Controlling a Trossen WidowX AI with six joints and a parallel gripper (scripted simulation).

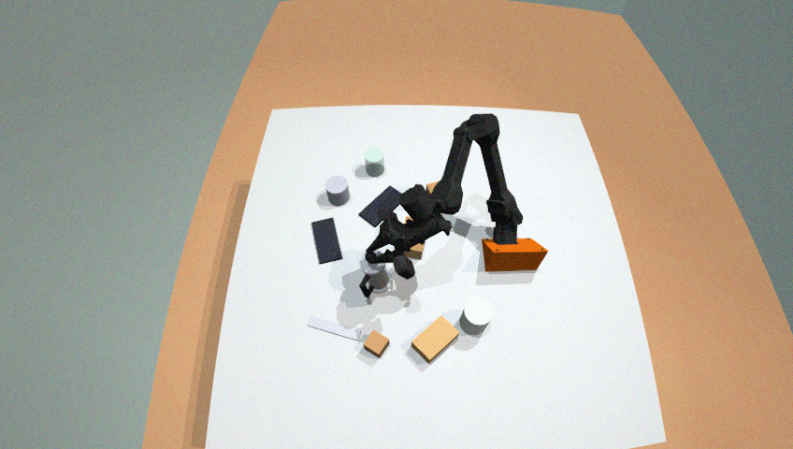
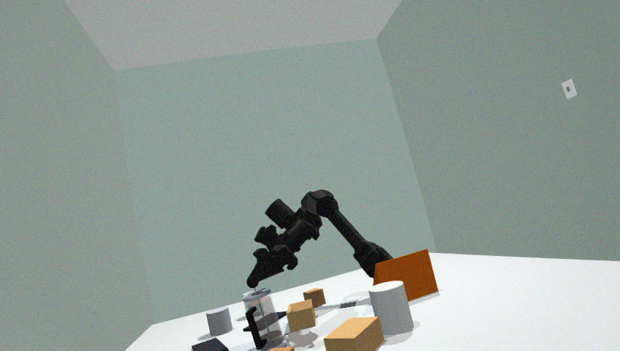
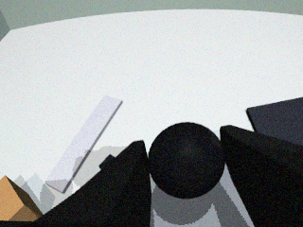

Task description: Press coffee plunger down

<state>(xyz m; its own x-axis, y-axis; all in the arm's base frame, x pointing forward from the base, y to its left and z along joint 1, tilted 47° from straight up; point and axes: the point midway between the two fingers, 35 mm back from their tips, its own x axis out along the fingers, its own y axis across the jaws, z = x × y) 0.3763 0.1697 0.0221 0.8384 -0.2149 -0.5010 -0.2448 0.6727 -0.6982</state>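
My gripper tip is 1 cm past the coffee press, 1 cm to the right of it and 8 cm above it. From my gripper tip the other things lie so: white cylinder: 29 cm behind, 13 cm to the left, 12 cm below; then white strip: 10 cm ahead, 14 cm to the left, 16 cm below; then grey cylinder: 11 cm ahead, 31 cm to the right, 13 cm below.
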